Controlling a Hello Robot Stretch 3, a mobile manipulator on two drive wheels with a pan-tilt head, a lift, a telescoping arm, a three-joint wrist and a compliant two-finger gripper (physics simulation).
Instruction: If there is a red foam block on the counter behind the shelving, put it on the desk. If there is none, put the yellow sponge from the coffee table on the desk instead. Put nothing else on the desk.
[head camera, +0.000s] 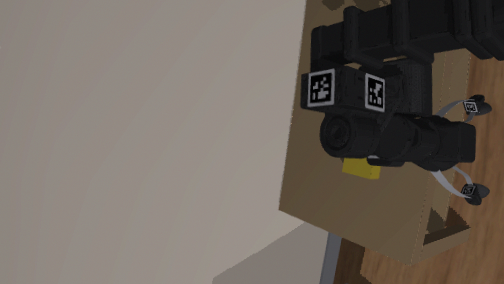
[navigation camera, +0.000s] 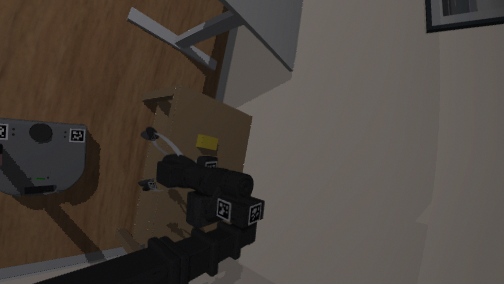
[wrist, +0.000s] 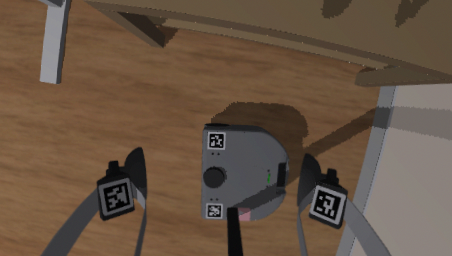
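Pixels of known places: gripper, fingertip midpoint: (head camera: 481, 150) (navigation camera: 144, 158) (wrist: 222, 169); robot's base, origin of the base link: (navigation camera: 41, 131) (wrist: 216, 163).
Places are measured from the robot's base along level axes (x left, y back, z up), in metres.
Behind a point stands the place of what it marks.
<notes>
A yellow block (head camera: 361, 168) {y -0.025, x -0.621, z 0.495 m} (navigation camera: 207, 142) {y -0.016, x -0.619, z 0.496 m}, which looks like the sponge, lies on the top of a tan wooden table (head camera: 310, 192) {y -0.118, x -0.856, z 0.450 m} (navigation camera: 227, 120) {y -0.146, x -0.787, z 0.451 m} (wrist: 300, 21) {y 0.166, x -0.437, z 0.450 m}. My gripper (head camera: 477, 150) {y 0.022, x -0.224, z 0.719 m} (navigation camera: 149, 159) {y 0.022, x -0.224, z 0.719 m} (wrist: 222, 169) {y 0.022, x -0.224, z 0.719 m} is open and empty, with its fingers wide apart. It is turned back toward my base, with its fingertips over the floor side of the tan table in the head view. The wrist body hangs beside the block in the head and navigation views. No red foam block shows in these views. I cannot tell whether the grey table in the navigation view is the desk.
A grey-topped table (navigation camera: 272, 32) {y -0.594, x -0.770, z 0.721 m} on a pale leg frame (wrist: 54, 45) stands past the tan table's end. My base (navigation camera: 45, 162) {y 0.121, x -0.019, z 0.160 m} (wrist: 245, 155) {y 0.102, x -0.083, z 0.160 m} is on the wood floor (navigation camera: 65, 70) {y -0.307, x -0.070, z 0.001 m}. A wall (head camera: 150, 125) {y 0.066, x -1.024, z 0.952 m} runs behind the tan table. A framed picture (navigation camera: 429, 20) {y -0.687, x -1.089, z 1.389 m} hangs at upper right.
</notes>
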